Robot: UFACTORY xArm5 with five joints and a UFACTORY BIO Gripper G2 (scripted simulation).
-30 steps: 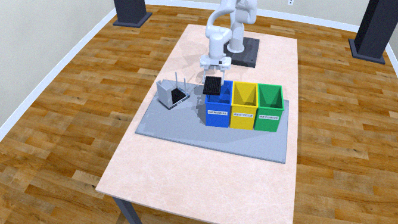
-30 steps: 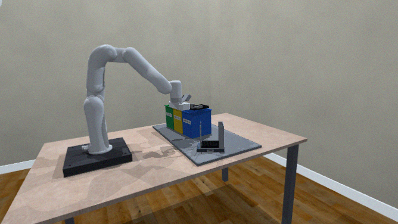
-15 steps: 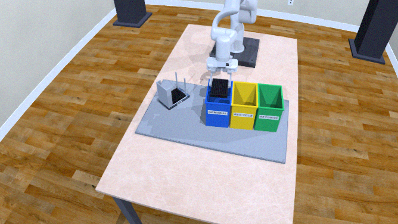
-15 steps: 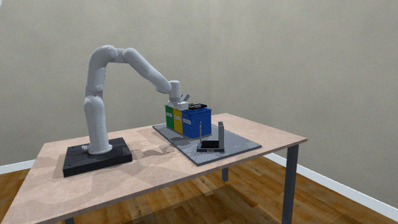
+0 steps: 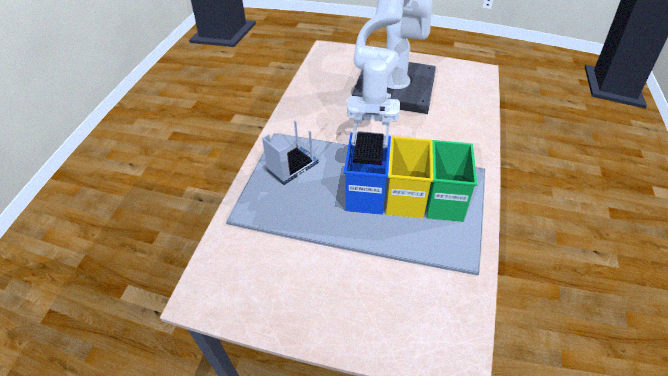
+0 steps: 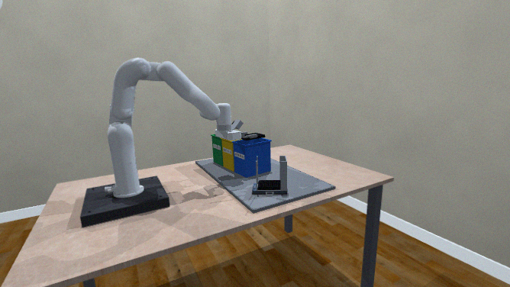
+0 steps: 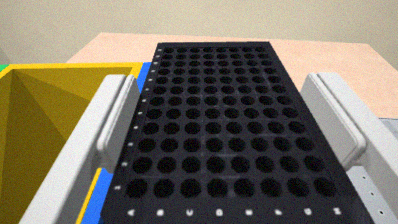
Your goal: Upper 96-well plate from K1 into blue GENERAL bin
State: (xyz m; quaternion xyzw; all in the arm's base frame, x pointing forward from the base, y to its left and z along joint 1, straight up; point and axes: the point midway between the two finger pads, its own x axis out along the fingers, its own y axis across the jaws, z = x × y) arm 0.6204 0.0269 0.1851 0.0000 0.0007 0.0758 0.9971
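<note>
The blue bin labelled general is 20 mm ahead of my hand and 130 mm below it. Also, from my hand: yellow recycle bin (130 mm to the left, 130 mm below); then green bin (20 mm behind, 260 mm to the left, 130 mm below).
</note>
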